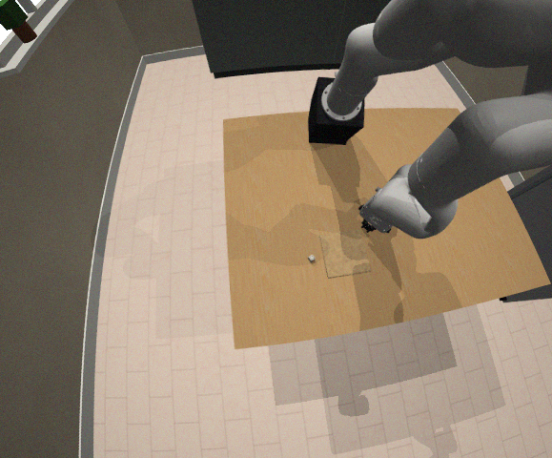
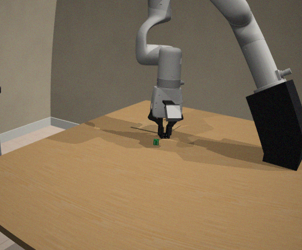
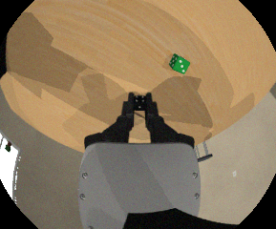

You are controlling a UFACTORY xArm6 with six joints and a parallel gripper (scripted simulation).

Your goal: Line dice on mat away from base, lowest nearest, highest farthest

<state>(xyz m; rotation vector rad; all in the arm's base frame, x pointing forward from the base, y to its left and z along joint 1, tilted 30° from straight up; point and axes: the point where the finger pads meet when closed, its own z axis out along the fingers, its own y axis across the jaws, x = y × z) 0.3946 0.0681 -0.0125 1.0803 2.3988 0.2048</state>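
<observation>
Now: hand 90 mm to the left of the thin tan mat, 80 mm short of it and 20 mm above it. Also, from my hand: white die: 200 mm to the right, 90 mm ahead, 10 mm below; black die: 10 mm below; green die: 70 mm to the left, 10 mm below, 10 mm behind.
</observation>
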